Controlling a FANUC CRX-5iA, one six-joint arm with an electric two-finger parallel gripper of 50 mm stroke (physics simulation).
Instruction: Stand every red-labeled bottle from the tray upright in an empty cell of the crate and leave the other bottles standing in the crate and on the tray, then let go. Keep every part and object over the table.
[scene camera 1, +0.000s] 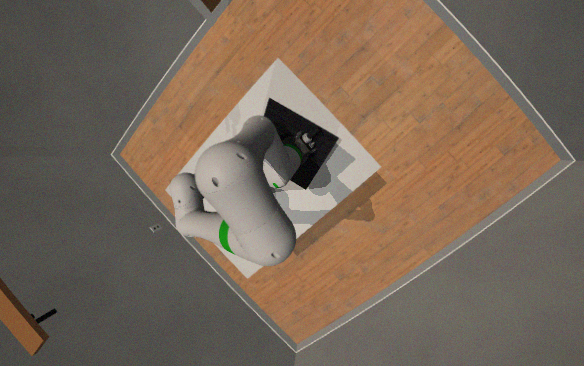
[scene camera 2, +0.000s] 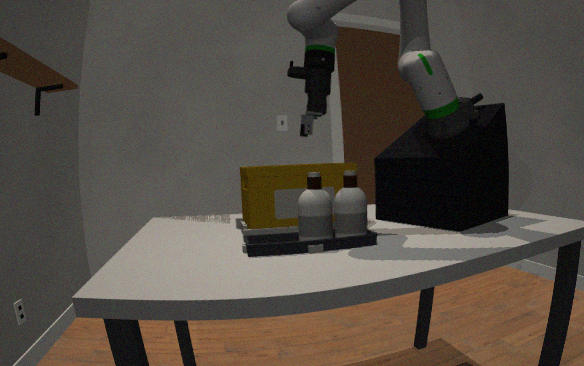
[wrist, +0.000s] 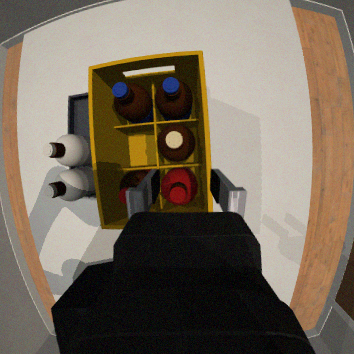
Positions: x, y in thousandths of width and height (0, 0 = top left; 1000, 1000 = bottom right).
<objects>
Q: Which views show the cream-capped brown bottle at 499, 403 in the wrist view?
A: The wrist view only.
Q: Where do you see my gripper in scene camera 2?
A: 523, 370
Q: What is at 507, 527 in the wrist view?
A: A red-labeled bottle.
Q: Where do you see my gripper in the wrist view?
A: At 521, 507
</objects>
